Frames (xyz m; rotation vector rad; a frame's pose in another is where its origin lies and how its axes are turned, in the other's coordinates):
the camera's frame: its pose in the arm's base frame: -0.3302 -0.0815 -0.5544 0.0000 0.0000 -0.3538
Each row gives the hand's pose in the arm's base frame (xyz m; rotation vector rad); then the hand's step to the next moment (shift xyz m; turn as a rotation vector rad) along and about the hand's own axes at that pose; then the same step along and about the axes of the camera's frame.
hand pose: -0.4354 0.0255 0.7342 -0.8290 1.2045 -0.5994
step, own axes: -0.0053 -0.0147 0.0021 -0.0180 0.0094 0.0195
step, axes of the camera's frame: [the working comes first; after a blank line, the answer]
step, axes of the arm's base frame: 0.0010 -0.0038 0.0153 0.0137 0.0241 0.0051

0.0022 -0.0033 0.0153 0.0045 0.0273 0.0051
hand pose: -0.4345 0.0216 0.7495 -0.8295 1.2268 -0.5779
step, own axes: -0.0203 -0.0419 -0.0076 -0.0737 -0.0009 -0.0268
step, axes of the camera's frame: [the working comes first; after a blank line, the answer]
step, axes of the arm's base frame: -0.0106 -0.0107 0.0447 -0.0449 0.0502 0.0402

-0.0062 -0.0137 0.0447 -0.0595 0.0315 0.0402
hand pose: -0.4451 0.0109 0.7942 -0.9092 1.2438 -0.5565
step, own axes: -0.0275 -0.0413 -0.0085 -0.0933 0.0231 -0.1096
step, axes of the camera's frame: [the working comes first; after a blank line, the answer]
step, axes of the arm's base frame: -0.0108 -0.0033 0.0491 -0.1320 0.0557 0.0266

-0.0090 -0.0068 0.0491 -0.1432 0.0065 0.0266
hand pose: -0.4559 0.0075 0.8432 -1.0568 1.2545 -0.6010
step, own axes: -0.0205 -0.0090 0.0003 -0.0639 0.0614 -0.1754
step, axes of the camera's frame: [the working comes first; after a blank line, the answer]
step, axes of the arm's base frame: -0.0034 0.0136 0.0174 -0.1937 0.0272 -0.0185

-0.0079 0.0116 0.0174 -0.1912 -0.0416 -0.0185
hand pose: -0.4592 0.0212 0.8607 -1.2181 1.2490 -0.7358
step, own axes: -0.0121 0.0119 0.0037 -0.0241 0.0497 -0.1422
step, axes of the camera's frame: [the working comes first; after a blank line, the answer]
step, axes of the arm's base frame: -0.0015 0.0153 -0.0081 -0.1507 -0.0037 -0.0232

-0.0067 0.0138 -0.0081 -0.1401 -0.0557 -0.0232
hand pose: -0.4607 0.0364 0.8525 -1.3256 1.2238 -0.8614
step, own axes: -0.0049 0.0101 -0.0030 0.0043 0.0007 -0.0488
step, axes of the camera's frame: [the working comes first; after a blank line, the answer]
step, axes of the arm's base frame: -0.0057 0.0052 -0.0087 -0.0461 -0.0153 0.0061

-0.0072 0.0029 -0.0087 -0.0380 -0.0303 0.0061
